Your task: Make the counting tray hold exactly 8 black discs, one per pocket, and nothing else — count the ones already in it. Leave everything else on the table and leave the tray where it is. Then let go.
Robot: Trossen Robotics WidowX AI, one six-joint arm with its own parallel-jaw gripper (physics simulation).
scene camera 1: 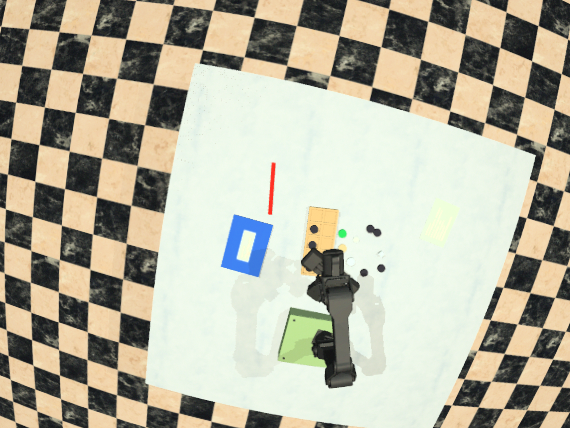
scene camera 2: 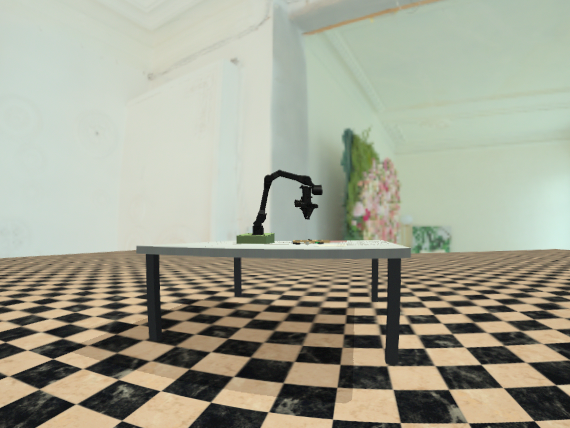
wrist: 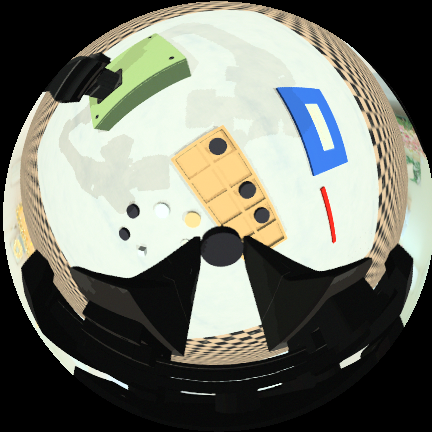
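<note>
My gripper (scene camera 2: 307,218) (wrist: 221,241) is shut on a black disc (wrist: 221,246) and holds it high above the table. The tan counting tray (scene camera 1: 329,215) (wrist: 207,182) has two columns of pockets. In the wrist view three black discs sit in the column nearer the blue frame: one (wrist: 217,146) at the end nearer the robot base, and two (wrist: 247,190) (wrist: 261,215) in neighbouring pockets further along. The held disc and a finger hide part of the tray's far end. Loose black discs (scene camera 1: 370,228) (scene camera 1: 377,232) (scene camera 1: 381,268) (scene camera 1: 363,272) lie beside the tray.
A green disc (scene camera 1: 342,233), tan disc (scene camera 1: 342,247) (wrist: 192,219), white disc (scene camera 1: 351,261) (wrist: 161,209) and small pale pieces (scene camera 1: 356,240) (scene camera 1: 380,254) lie beside the tray. Also there: blue frame (scene camera 1: 230,245) (wrist: 295,100), red bar (scene camera 1: 272,188) (wrist: 328,215), pale yellow pad (scene camera 1: 440,222), green robot base (scene camera 1: 300,335) (wrist: 150,60).
</note>
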